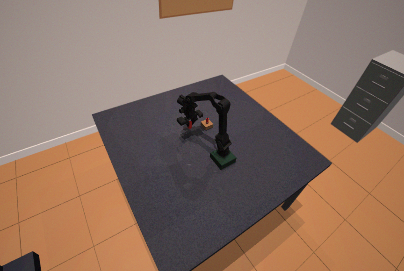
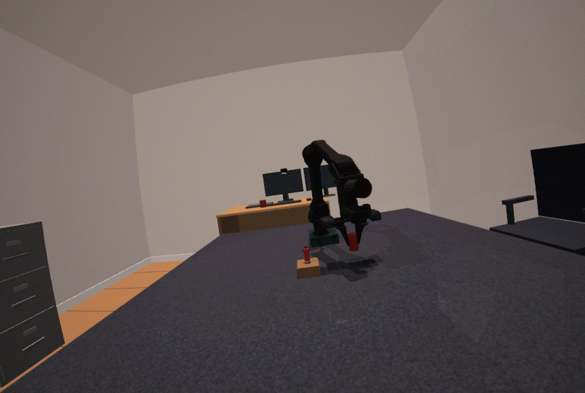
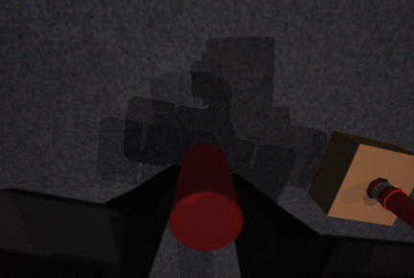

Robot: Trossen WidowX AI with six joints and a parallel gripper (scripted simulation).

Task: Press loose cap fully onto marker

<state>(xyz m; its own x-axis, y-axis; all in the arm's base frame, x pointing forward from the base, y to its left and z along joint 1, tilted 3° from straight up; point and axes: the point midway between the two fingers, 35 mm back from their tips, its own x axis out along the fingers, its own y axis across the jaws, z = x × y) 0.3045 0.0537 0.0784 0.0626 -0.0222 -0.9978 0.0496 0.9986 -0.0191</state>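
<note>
My gripper tip is now 20 mm past the holder block, 150 mm to the left of it and 60 mm above it. From my gripper tip the other things lie so: red cap: 10 mm above.
</note>
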